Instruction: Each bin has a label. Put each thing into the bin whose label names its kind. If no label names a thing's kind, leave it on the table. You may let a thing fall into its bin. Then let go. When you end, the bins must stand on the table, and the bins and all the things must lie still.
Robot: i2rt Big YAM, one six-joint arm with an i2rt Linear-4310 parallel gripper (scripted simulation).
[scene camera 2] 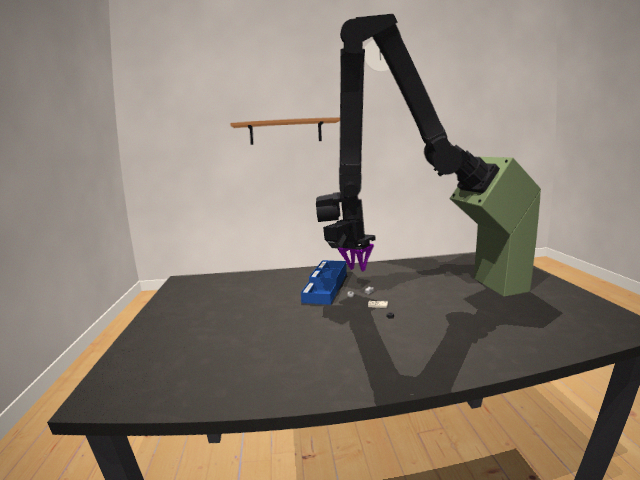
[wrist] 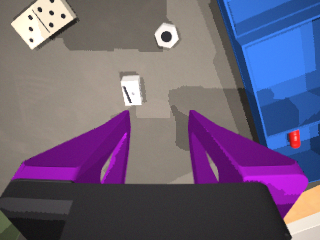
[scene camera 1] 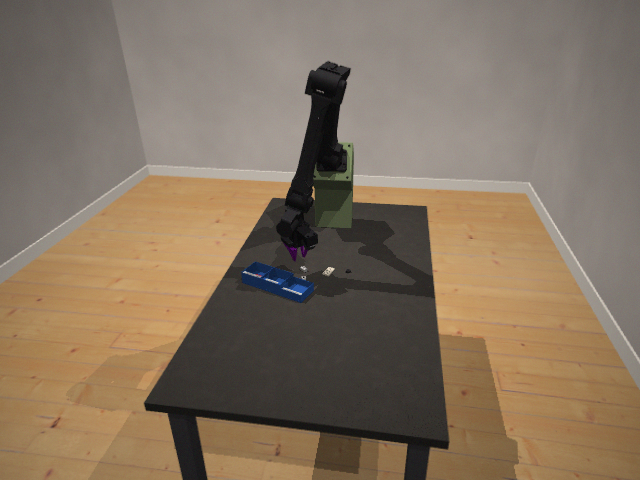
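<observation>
Visible: my gripper (scene camera 2: 357,270), also in the wrist view (wrist: 159,118). A blue bin (scene camera 1: 280,282) is visible too; scene camera 2 (scene camera 2: 326,279) and the wrist view (wrist: 273,70) likewise show the bin.
</observation>
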